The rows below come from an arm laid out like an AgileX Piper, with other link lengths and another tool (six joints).
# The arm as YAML. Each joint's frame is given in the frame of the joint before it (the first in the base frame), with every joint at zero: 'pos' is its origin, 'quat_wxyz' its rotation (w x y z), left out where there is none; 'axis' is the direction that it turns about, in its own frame. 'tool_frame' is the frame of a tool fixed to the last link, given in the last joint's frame.
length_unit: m
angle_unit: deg
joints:
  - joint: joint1
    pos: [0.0, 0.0, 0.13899]
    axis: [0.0, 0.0, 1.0]
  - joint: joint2
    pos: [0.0, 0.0, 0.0]
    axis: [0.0, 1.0, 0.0]
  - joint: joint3
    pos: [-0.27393, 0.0, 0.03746]
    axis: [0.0, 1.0, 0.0]
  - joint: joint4
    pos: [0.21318, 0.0, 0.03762]
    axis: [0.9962, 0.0, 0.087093]
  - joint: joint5
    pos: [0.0, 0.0, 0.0]
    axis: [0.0, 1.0, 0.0]
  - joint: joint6
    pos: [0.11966, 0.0, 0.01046]
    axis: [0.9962, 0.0, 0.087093]
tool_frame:
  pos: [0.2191, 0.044, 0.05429]
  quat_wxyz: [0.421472, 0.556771, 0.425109, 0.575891]
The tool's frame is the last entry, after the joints.
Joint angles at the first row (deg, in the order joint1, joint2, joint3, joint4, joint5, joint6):
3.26, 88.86, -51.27, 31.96, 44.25, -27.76
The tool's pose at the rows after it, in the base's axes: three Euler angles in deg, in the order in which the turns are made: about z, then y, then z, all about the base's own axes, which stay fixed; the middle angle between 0 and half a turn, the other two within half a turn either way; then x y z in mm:
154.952, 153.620, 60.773, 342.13, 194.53, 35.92
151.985, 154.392, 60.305, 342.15, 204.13, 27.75
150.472, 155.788, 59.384, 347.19, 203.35, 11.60
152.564, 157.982, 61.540, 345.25, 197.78, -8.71
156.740, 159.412, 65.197, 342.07, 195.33, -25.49
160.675, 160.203, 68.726, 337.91, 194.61, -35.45
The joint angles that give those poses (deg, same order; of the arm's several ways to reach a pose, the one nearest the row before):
5.08, 88.92, -50.81, 32.00, 41.61, -27.75
7.88, 90.38, -50.81, 31.18, 39.20, -27.76
9.03, 93.18, -50.81, 30.39, 36.37, -27.76
9.10, 96.20, -50.81, 29.29, 35.19, -27.68
9.10, 98.90, -50.81, 29.25, 34.46, -27.69
9.10, 100.48, -50.81, 29.30, 34.41, -27.57

